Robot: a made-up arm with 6 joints. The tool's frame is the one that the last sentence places.
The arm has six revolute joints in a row. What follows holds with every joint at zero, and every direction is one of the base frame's.
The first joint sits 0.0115 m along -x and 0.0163 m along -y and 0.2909 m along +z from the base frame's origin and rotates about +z.
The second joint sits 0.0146 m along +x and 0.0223 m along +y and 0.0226 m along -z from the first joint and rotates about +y.
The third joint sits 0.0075 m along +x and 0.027 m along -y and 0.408 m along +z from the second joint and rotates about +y.
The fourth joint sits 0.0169 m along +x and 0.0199 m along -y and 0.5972 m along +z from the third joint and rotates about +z.
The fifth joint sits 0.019 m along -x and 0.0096 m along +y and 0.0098 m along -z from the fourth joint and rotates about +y.
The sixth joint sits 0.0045 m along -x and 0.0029 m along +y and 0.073 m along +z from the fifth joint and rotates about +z.
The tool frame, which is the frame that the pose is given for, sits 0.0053 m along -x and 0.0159 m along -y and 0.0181 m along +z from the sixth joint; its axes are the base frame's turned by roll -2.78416, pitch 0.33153 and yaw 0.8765 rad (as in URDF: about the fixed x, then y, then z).
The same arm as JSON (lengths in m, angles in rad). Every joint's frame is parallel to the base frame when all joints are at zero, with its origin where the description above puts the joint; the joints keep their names.
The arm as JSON. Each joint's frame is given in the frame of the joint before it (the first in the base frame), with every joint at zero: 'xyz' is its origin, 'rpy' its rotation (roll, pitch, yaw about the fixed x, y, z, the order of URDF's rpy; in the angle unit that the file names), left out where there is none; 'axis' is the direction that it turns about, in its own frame. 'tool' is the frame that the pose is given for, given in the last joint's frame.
{"units": {"length": "m", "angle": "rad"}, "joints": [
  {"name": "joint 1", "type": "revolute", "origin": {"xyz": [-0.0115, -0.0163, 0.2909]}, "axis": [0.0, 0.0, 1.0]},
  {"name": "joint 2", "type": "revolute", "origin": {"xyz": [0.0146, 0.0223, -0.0226]}, "axis": [0.0, 1.0, 0.0]},
  {"name": "joint 3", "type": "revolute", "origin": {"xyz": [0.0075, -0.027, 0.408]}, "axis": [0.0, 1.0, 0.0]},
  {"name": "joint 4", "type": "revolute", "origin": {"xyz": [0.0169, -0.0199, 0.5972]}, "axis": [0.0, 0.0, 1.0]},
  {"name": "joint 5", "type": "revolute", "origin": {"xyz": [-0.019, 0.0096, -0.0098]}, "axis": [0.0, 1.0, 0.0]},
  {"name": "joint 6", "type": "revolute", "origin": {"xyz": [-0.0045, 0.0029, 0.073]}, "axis": [0.0, 0.0, 1.0]}
], "tool": {"origin": {"xyz": [-0.0053, -0.0159, 0.0181], "rpy": [-2.7842, 0.3315, 0.8765]}}}

